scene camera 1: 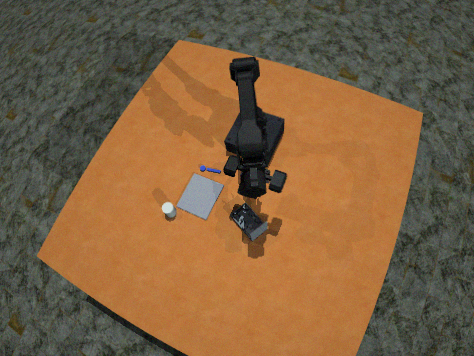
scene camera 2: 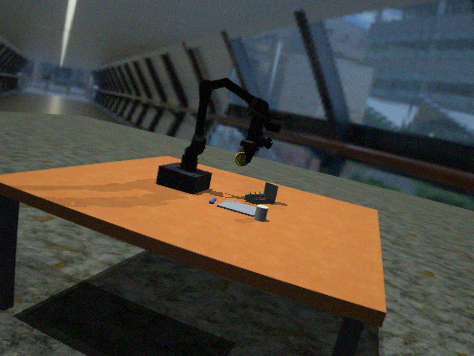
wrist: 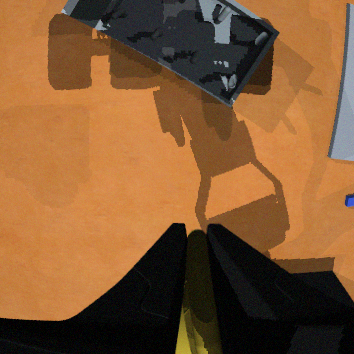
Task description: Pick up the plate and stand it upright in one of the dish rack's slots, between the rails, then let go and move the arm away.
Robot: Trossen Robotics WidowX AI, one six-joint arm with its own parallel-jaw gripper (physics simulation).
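Observation:
The yellow plate (scene camera 2: 241, 159) (wrist: 198, 270) stands on edge between the fingers, seen edge-on in the wrist view. My gripper (scene camera 2: 248, 156) (wrist: 194, 235) is shut on it and holds it well above the table, between the arm's base and the rack. The hand hides the plate in scene camera 1. The grey dish rack (scene camera 1: 258, 231) (scene camera 2: 271, 192) (wrist: 222, 31) lies in shadow on the table, with short pegs and a taller panel at one end. In the wrist view it is at the top, ahead of the fingertips and apart from the plate.
A flat grey board (scene camera 1: 200, 196) (scene camera 2: 237, 206) (wrist: 344, 110) lies beside the rack. A white cylinder (scene camera 1: 169, 210) (scene camera 2: 261, 213) stands at the board's far side from the rack. A small blue spoon-like item (scene camera 1: 213, 171) (scene camera 2: 213, 201) (wrist: 350, 201) lies near the board's base-side edge.

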